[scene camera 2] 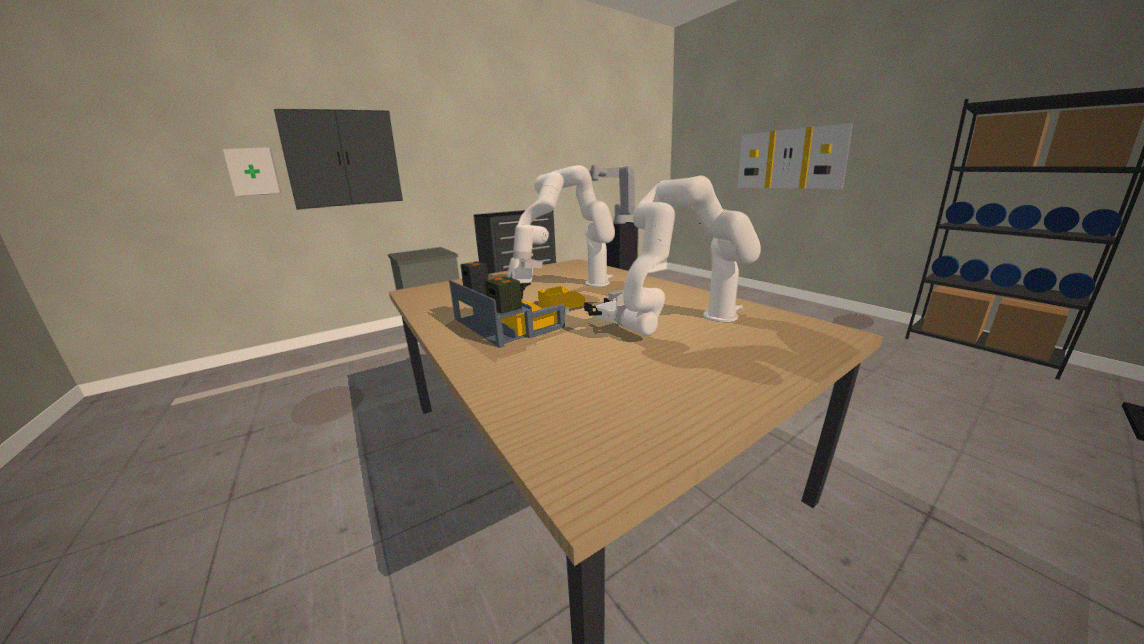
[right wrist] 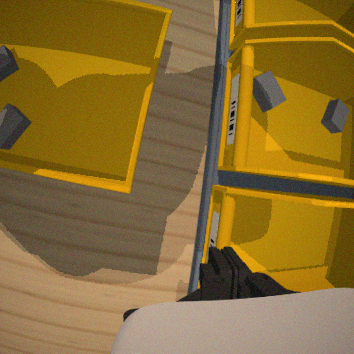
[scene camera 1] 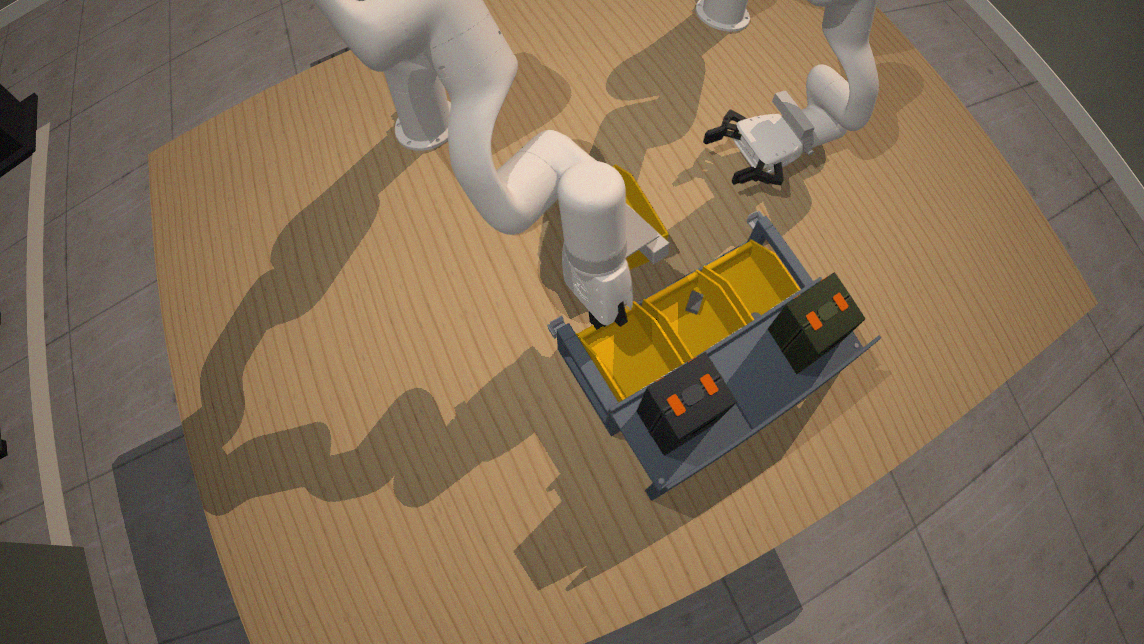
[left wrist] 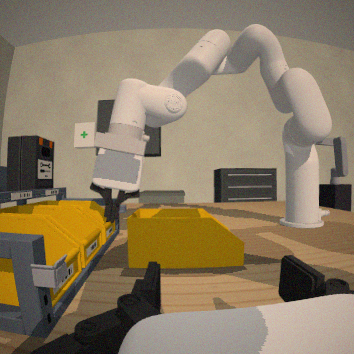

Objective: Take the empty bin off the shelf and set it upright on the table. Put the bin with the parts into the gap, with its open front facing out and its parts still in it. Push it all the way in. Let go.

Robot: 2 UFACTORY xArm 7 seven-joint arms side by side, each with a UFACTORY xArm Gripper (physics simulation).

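Places are measured from the left arm's base along level axes (x right, y ahead, z up), in metres.
Where they show: left gripper, between the fingertips: (scene camera 2: 594, 303) (scene camera 1: 719, 158) (left wrist: 221, 279); right gripper, between the fingertips: (right wrist: 217, 265) (scene camera 1: 601, 320) (left wrist: 109, 220); left arm's base, origin of its link: (scene camera 2: 720, 316) (scene camera 1: 722, 14); right arm's base, origin of its link: (scene camera 2: 597, 283) (scene camera 1: 427, 125) (left wrist: 300, 223).
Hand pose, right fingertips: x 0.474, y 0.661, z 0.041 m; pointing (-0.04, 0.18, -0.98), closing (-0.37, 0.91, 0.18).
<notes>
Things, the pixels of their centre, and the offset from my right fingertips. "pt": a spot on its surface instead.
- empty yellow bin, middle of its body: (right wrist: 307, 254) (scene camera 1: 636, 365) (left wrist: 71, 219) dy +0.078, dx -0.030, dz +0.002 m
- yellow bin with the parts, middle of its body: (right wrist: 25, 87) (scene camera 1: 612, 213) (left wrist: 184, 234) (scene camera 2: 561, 298) dy -0.171, dx -0.064, dz -0.004 m
- dark grey case, middle of its body: (scene camera 1: 684, 406) (left wrist: 30, 165) (scene camera 2: 475, 279) dy +0.176, dx -0.053, dz +0.122 m
- green case, middle of its body: (scene camera 1: 816, 323) (scene camera 2: 503, 294) dy +0.116, dx -0.276, dz +0.109 m
- bracket, a spot on its surface: (left wrist: 50, 272) pt dy -0.109, dx -0.295, dz +0.022 m
The empty yellow bin (scene camera 1: 628, 360) (right wrist: 295, 235) sits in the end bay of the blue-grey shelf (scene camera 1: 588, 376) (right wrist: 213, 115). My right gripper (scene camera 1: 610, 318) (left wrist: 109, 220) (right wrist: 217, 265) is shut on its front lip. The yellow bin with the parts (scene camera 1: 642, 204) (scene camera 2: 560, 298) (left wrist: 185, 245) (right wrist: 90, 105) stands upright on the table in front of the shelf; two grey parts show inside in the right wrist view. My left gripper (scene camera 1: 722, 157) (scene camera 2: 592, 308) (left wrist: 221, 279) is open and empty, low over the table, facing this bin from a short distance. The right arm partly hides the bin in scene camera 1.
Two more yellow bins, a middle one (scene camera 1: 708, 328) with grey parts and an end one (scene camera 1: 764, 280), sit in the same row. A dark grey case (scene camera 1: 680, 416) and a green case (scene camera 1: 816, 336) stand on the shelf behind the bins. A bracket (left wrist: 50, 272) sticks out at the shelf's near corner.
</notes>
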